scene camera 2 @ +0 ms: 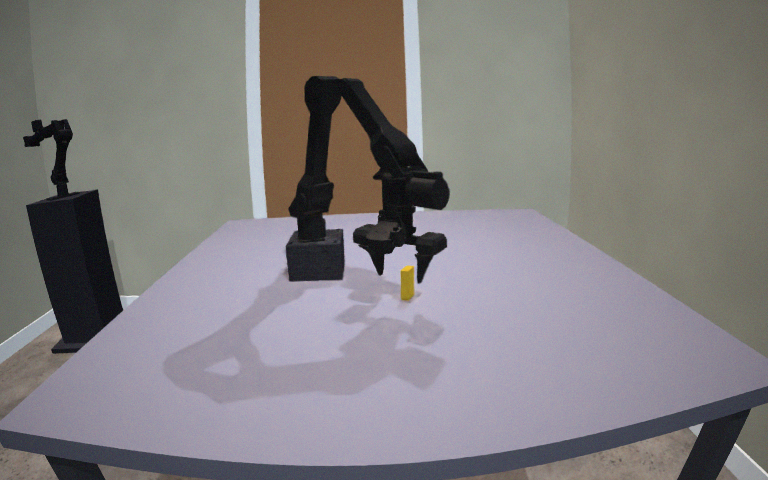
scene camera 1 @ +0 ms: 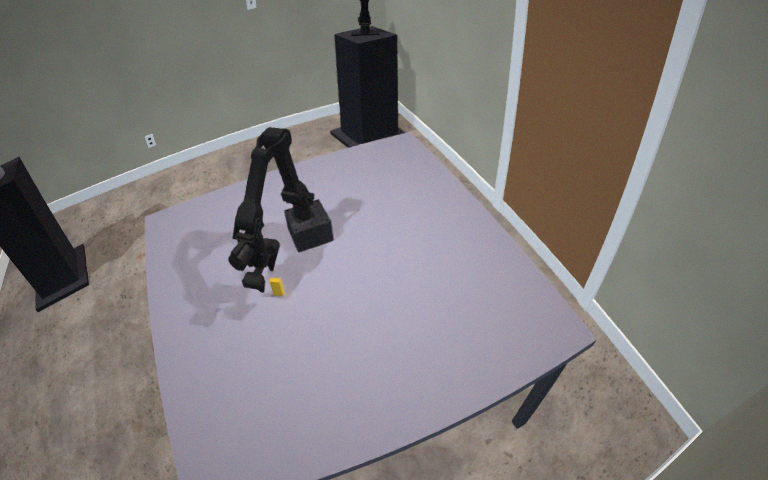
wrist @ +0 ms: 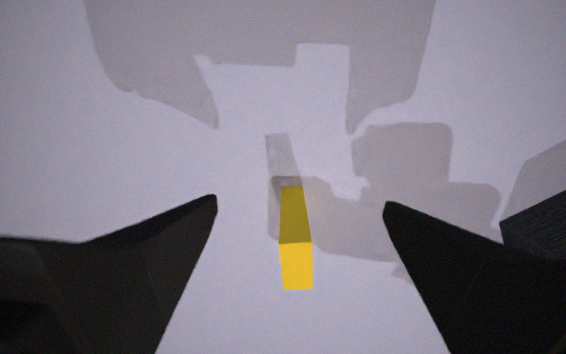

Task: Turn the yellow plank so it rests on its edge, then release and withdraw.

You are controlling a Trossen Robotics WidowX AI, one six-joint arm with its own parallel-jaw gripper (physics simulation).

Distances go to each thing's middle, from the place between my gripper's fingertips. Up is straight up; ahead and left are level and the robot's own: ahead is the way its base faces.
I see the yellow plank (wrist: pixel 295 245) 20 mm ahead of my hand, 20 mm to the left of it and 20 mm below it.
